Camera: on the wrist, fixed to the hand. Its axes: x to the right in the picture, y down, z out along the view.
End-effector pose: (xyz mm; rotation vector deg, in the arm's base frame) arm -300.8 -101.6 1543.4 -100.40 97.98 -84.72
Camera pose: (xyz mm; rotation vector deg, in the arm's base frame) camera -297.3 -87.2 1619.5 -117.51 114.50 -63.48
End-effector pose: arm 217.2 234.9 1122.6 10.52 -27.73 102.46
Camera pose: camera 277.8 282.1 1112.1 1.41 -50.27 91.24
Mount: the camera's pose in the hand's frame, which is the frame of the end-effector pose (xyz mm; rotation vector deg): 21.4 -64.8 -36.8 -22.09 -6.09 -3.80
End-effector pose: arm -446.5 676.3 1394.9 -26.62 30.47 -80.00
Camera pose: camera -518.0 647.4 1402.7 -49.78 40.51 -75.94
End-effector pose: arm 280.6 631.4 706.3 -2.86 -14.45 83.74
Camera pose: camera 353.1 649.6 685.6 -15.68 -35.22 76.46
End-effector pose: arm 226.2 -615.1 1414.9 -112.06 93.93 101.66
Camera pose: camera 291.8 -623.1 1374.3 105.38 -66.99 -120.32
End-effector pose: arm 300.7 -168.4 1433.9 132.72 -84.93 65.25
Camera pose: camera 340.5 -132.9 1490.1 123.95 -85.45 37.30
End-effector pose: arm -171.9 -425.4 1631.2 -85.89 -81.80 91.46
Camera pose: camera -161.0 -374.1 1688.3 -89.96 -109.41 82.25
